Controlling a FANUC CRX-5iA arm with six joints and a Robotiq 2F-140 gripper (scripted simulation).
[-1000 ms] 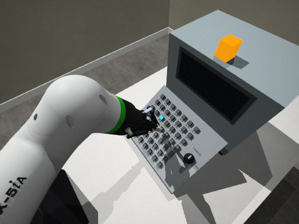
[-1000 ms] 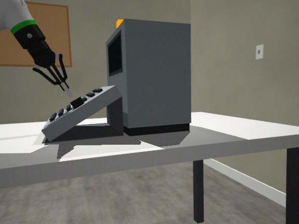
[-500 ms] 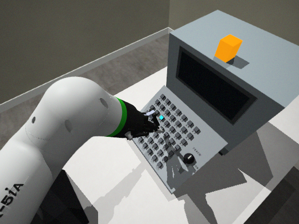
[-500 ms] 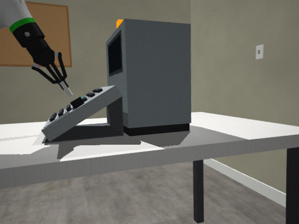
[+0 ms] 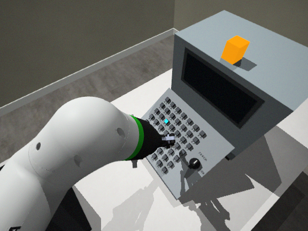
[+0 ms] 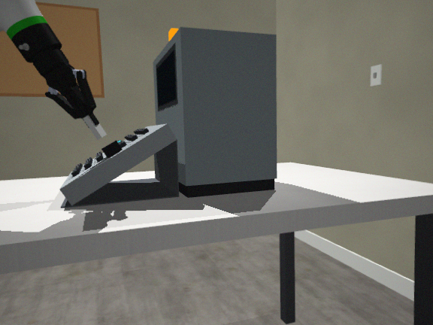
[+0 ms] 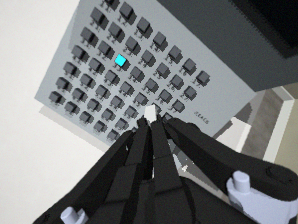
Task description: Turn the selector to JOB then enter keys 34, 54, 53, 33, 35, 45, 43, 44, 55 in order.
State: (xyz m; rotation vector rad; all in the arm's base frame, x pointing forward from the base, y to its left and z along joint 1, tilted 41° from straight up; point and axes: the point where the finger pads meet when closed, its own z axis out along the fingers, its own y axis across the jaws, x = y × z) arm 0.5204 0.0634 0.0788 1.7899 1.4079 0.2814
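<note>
Right now my hand is 90 mm to the left of the selector knob, 50 mm short of it and 50 mm above it. From my hand the other things lie so: key: 100 mm to the left, 50 mm below, 50 mm ahead; then sloped keypad: 100 mm below, 60 mm ahead, 20 mm to the left.
</note>
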